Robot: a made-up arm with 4 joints.
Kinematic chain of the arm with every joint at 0, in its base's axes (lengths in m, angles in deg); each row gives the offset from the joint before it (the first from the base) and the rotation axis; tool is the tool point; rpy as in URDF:
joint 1: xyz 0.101 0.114 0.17 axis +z
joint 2: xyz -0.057 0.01 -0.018 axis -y
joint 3: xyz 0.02 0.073 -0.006 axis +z
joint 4: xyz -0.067 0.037 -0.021 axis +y
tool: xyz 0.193 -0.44 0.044 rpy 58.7 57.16 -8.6
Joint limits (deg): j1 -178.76..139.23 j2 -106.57..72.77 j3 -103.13..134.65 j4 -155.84..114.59
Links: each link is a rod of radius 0.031 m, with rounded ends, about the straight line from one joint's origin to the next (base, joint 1, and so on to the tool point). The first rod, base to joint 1, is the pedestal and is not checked.
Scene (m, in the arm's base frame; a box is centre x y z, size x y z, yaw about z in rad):
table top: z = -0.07
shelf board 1: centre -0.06 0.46 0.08 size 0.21 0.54 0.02 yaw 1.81
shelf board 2: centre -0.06 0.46 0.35 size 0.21 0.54 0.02 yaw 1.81
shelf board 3: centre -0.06 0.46 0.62 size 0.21 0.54 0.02 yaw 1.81
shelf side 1: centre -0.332 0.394 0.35 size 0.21 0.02 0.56 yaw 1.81
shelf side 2: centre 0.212 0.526 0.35 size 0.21 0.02 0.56 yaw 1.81
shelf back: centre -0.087 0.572 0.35 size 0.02 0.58 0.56 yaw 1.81
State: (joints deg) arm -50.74 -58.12 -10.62 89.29
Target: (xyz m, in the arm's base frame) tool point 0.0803 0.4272 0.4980
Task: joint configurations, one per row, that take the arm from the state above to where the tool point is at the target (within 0.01 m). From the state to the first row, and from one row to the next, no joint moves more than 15 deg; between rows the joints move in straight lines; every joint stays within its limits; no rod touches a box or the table.
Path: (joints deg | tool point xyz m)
1: -46.97 -43.56 -10.14 76.96 | -0.2819 0.0594 0.0253
2: -43.19 -29.00 -9.66 64.63 | -0.2221 -0.0266 -0.0111
3: -39.42 -14.44 -9.17 52.30 | -0.1508 -0.1043 -0.0061
4: -39.80 -2.14 -3.85 40.51 | -0.0776 -0.1620 0.0294
5: -40.17 10.16 1.48 28.72 | -0.0202 -0.1981 0.0992
6: -40.55 22.45 6.80 16.93 | 0.0120 -0.2069 0.1893
7: -40.92 34.75 12.12 5.14 | 0.0155 -0.1876 0.2832
8: -28.83 40.67 26.80 8.76 | 0.1648 -0.1698 0.3495
9: -16.73 46.59 41.48 12.38 | 0.2794 -0.0777 0.4143
10: -4.63 52.51 56.16 16.00 | 0.3308 0.0624 0.4681
11: 7.46 58.43 70.84 19.62 | 0.3076 0.2148 0.5032
12: 19.56 64.35 85.52 23.24 | 0.2168 0.3449 0.5140
13: 31.65 70.27 100.20 26.86 | 0.0803 0.4272 0.4980

